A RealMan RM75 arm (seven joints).
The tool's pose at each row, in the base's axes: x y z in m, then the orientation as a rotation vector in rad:
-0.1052, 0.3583, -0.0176, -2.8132, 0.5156, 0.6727
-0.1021, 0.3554, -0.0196, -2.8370, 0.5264, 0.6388
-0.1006, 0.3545, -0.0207, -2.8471, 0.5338, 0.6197
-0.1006, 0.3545, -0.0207, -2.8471, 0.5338, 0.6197
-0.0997, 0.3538, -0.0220, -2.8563, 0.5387, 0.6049
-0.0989, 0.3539, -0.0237, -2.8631, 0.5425, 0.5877
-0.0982, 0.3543, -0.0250, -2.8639, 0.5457, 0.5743
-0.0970, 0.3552, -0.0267, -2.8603, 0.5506, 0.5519
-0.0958, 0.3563, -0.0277, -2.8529, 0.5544, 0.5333
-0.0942, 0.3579, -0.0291, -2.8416, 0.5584, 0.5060
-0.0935, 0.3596, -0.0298, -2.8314, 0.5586, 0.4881
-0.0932, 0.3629, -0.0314, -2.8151, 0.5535, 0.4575
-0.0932, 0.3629, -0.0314, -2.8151, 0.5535, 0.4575
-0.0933, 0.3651, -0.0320, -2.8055, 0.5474, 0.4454
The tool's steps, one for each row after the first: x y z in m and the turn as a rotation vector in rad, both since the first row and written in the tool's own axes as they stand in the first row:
0.0044, 0.0017, -0.0003, -0.0113, 0.0290, 0.0055
0.0064, 0.0021, -0.0002, -0.0148, 0.0443, 0.0092
0.0064, 0.0021, -0.0002, -0.0148, 0.0443, 0.0092
0.0079, 0.0026, 0.0004, -0.0190, 0.0566, 0.0117
0.0094, 0.0023, 0.0016, -0.0202, 0.0694, 0.0129
0.0105, 0.0019, 0.0026, -0.0171, 0.0781, 0.0137
0.0120, 0.0008, 0.0039, -0.0074, 0.0913, 0.0143
0.0132, -0.0006, 0.0046, 0.0048, 0.1010, 0.0143
0.0147, -0.0025, 0.0056, 0.0228, 0.1151, 0.0132
0.0151, -0.0042, 0.0064, 0.0373, 0.1235, 0.0106
0.0152, -0.0072, 0.0086, 0.0608, 0.1378, 0.0025
0.0152, -0.0072, 0.0086, 0.0608, 0.1378, 0.0025
0.0148, -0.0091, 0.0097, 0.0731, 0.1423, -0.0038

